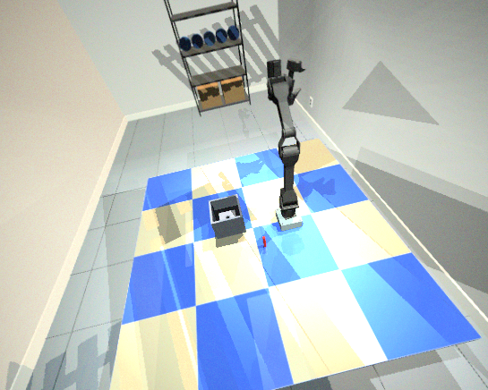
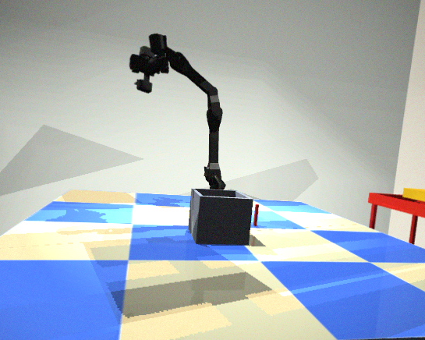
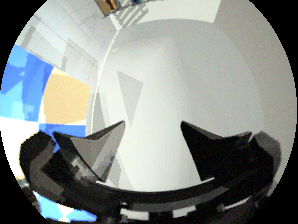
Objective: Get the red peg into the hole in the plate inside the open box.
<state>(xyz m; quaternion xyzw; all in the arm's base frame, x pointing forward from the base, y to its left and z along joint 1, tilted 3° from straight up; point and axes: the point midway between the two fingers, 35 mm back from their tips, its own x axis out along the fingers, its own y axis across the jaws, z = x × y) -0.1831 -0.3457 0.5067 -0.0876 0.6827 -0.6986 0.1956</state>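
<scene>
The red peg is 52 cm below my gripper tip, 44 cm to the left of it and 41 cm ahead of it.
</scene>
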